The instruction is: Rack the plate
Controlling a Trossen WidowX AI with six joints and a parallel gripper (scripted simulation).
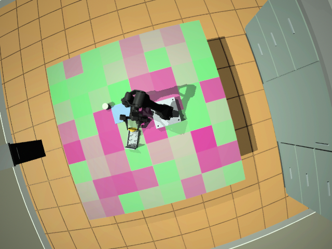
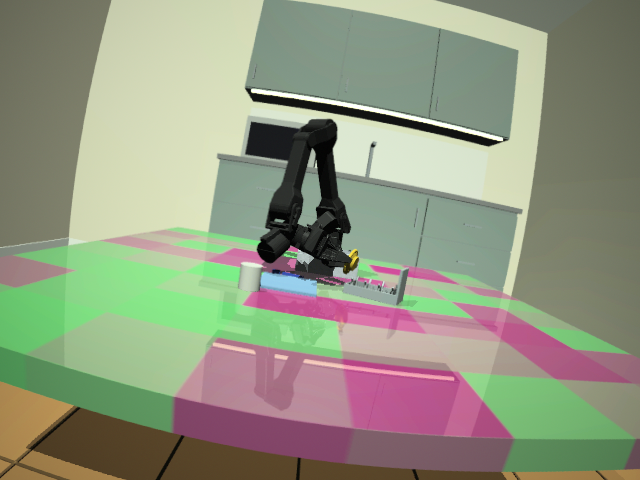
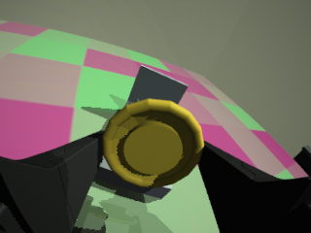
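The grey dish rack is 30 mm ahead of my gripper tip, 60 mm to the left of it and 40 mm below it. Round my gripper tip: blue utensil: 60 mm behind, 160 mm to the right, 60 mm below; yellow plate: 10 mm to the right; light blue mat: 50 mm ahead, 140 mm to the right, 60 mm below.
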